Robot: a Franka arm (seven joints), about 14 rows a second.
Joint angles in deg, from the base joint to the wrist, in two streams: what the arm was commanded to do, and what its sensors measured. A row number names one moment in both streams.
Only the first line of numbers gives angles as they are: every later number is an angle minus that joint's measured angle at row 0.
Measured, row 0: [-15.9 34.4 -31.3 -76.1 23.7 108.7 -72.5]
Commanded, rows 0 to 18: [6.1 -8.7 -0.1 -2.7 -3.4 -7.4 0.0]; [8.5 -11.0 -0.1 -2.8 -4.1 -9.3 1.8]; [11.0 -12.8 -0.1 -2.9 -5.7 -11.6 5.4]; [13.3 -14.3 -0.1 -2.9 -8.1 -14.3 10.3]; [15.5 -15.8 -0.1 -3.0 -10.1 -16.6 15.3]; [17.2 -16.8 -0.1 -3.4 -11.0 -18.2 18.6]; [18.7 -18.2 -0.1 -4.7 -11.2 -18.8 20.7]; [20.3 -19.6 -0.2 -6.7 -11.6 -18.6 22.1]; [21.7 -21.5 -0.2 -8.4 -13.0 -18.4 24.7]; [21.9 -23.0 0.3 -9.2 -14.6 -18.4 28.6]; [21.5 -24.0 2.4 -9.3 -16.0 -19.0 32.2]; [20.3 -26.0 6.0 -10.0 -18.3 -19.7 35.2]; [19.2 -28.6 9.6 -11.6 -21.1 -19.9 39.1]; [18.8 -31.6 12.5 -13.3 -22.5 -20.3 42.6]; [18.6 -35.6 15.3 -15.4 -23.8 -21.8 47.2]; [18.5 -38.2 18.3 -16.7 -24.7 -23.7 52.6]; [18.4 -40.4 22.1 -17.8 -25.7 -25.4 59.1]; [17.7 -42.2 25.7 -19.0 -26.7 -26.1 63.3]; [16.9 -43.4 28.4 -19.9 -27.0 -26.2 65.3]
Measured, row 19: [18.9 -38.6 23.1 -14.9 -25.2 -26.4 59.8]
